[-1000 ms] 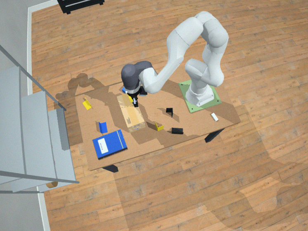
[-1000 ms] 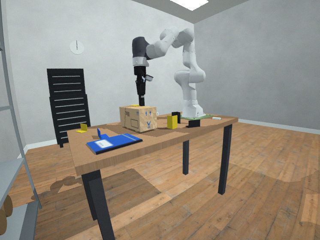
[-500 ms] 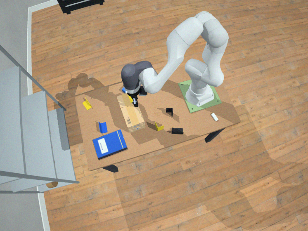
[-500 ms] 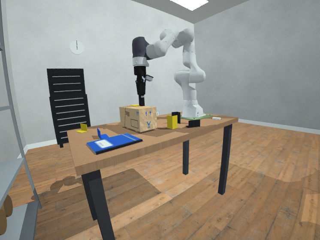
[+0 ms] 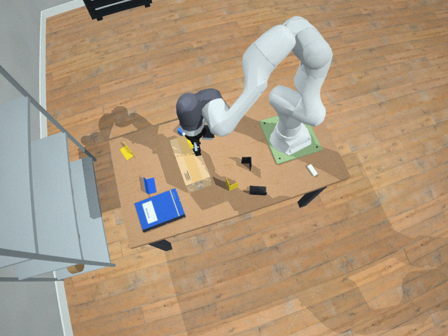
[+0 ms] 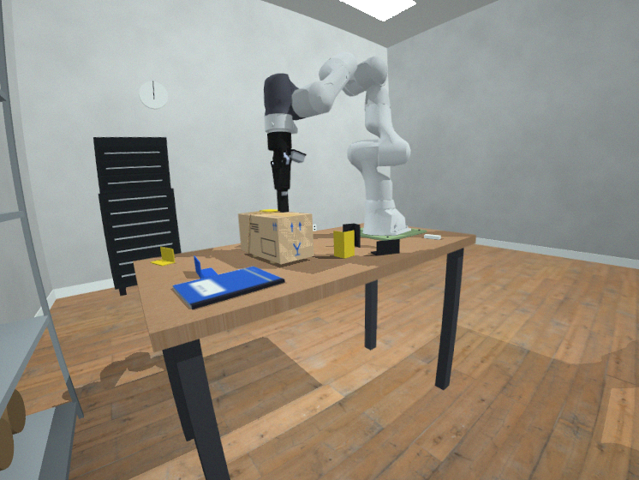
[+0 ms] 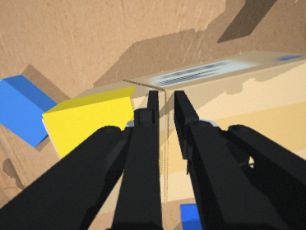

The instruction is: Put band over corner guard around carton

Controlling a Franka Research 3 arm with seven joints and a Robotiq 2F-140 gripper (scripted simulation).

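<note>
My gripper is now 50 mm short of the cardboard carton, 10 mm to the right of it and 100 mm above it. Round my hand: blue block 10 mm ahead, 210 mm to the right, 150 mm below; then white block 540 mm behind, 210 mm to the left, 170 mm below; then blue corner guard 280 mm ahead, 40 mm to the left, 160 mm below.
</note>
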